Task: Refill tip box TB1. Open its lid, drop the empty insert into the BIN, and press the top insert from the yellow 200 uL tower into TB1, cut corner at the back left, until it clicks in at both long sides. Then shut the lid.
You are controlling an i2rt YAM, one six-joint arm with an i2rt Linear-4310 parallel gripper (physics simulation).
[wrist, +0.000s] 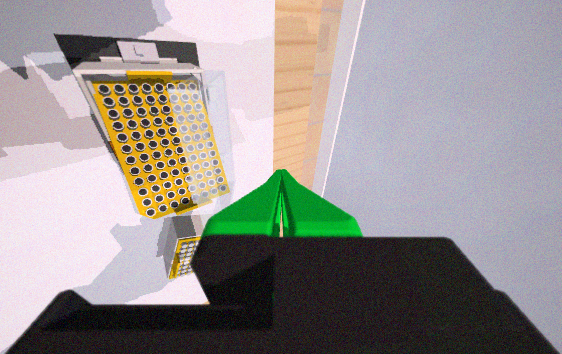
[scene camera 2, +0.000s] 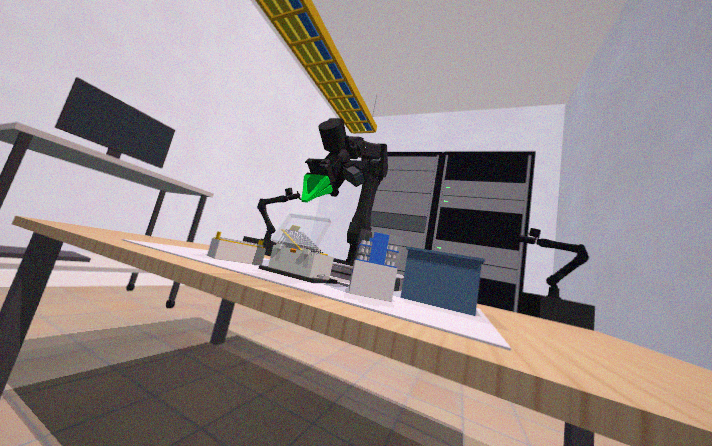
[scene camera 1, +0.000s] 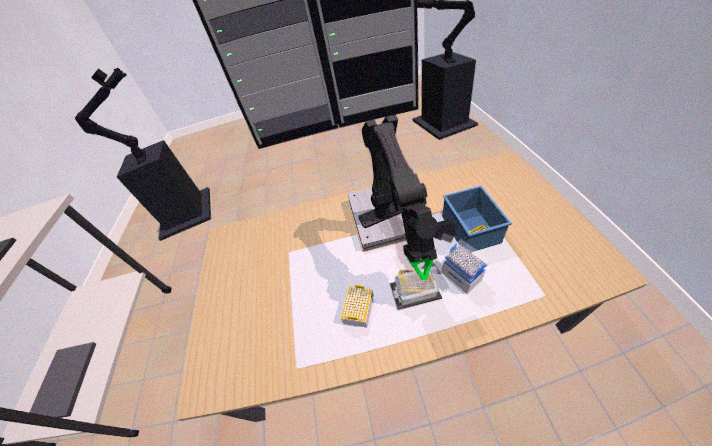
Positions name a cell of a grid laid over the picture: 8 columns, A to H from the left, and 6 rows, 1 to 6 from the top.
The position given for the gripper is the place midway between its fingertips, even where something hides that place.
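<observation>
The gripper is visible from scene camera 1 (E4) and scene camera 2 (D3), and it appears in the wrist view (E4) too.
</observation>
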